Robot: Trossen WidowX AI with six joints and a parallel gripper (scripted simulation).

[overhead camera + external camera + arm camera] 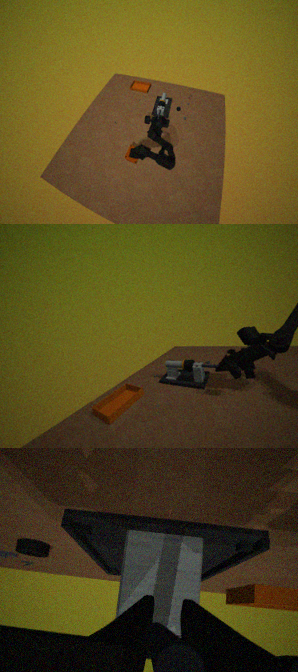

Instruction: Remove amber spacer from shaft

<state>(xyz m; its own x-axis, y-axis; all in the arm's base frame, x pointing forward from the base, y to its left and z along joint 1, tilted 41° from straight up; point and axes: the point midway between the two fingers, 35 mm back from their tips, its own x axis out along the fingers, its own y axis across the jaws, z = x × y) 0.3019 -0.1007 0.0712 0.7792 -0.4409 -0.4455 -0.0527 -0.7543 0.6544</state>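
Now: the amber spacer 15 cm ahead of my gripper tip, 2 cm above it and 1 cm to the right of it. Also, from my gripper tip: orange tray 38 cm ahead, 26 cm to the left, 5 cm below; dark disc 16 cm to the right, 15 cm ahead, 5 cm below.
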